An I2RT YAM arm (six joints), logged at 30 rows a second.
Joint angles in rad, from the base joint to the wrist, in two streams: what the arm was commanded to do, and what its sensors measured. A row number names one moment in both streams.
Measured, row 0:
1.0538 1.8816 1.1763 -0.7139 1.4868 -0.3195
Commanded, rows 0 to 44:
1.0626 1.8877 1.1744 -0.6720 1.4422 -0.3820
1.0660 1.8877 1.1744 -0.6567 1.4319 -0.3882
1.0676 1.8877 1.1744 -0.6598 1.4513 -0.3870
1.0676 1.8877 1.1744 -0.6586 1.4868 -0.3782
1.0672 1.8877 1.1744 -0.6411 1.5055 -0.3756
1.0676 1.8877 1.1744 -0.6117 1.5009 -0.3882
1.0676 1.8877 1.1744 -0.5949 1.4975 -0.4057
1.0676 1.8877 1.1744 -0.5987 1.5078 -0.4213
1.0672 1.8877 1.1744 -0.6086 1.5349 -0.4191
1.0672 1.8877 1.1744 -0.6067 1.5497 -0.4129
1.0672 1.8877 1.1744 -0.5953 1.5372 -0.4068
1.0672 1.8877 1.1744 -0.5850 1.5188 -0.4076
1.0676 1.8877 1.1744 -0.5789 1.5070 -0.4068
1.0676 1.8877 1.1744 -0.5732 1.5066 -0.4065
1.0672 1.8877 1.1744 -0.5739 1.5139 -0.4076
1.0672 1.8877 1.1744 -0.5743 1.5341 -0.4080
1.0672 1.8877 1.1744 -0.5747 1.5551 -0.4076
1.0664 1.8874 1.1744 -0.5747 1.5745 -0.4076
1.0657 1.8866 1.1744 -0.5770 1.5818 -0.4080
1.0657 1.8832 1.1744 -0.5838 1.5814 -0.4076
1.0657 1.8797 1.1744 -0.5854 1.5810 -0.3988
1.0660 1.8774 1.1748 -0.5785 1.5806 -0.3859
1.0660 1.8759 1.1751 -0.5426 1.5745 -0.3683
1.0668 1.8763 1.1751 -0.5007 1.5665 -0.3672
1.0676 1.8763 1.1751 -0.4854 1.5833 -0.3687
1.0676 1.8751 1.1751 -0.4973 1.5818 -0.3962
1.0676 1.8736 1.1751 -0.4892 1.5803 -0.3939
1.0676 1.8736 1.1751 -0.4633 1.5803 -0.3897
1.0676 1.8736 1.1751 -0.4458 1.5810 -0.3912
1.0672 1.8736 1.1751 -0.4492 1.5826 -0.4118
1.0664 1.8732 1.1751 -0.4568 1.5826 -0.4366
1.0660 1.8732 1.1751 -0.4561 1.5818 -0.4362
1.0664 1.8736 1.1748 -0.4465 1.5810 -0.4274
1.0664 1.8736 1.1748 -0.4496 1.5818 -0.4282
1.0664 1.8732 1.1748 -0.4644 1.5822 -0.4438
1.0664 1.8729 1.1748 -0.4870 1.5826 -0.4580
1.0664 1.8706 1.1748 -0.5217 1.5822 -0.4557
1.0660 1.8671 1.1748 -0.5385 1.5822 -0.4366
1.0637 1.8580 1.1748 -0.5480 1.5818 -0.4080
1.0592 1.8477 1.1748 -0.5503 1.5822 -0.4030
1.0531 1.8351 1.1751 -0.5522 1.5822 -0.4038
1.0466 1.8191 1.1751 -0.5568 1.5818 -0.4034
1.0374 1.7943 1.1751 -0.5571 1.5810 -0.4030
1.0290 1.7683 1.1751 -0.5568 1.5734 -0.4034
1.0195 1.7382 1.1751 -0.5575 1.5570 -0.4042
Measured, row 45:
1.0542 1.8568 1.1721 -0.5549 1.5520 -0.4267
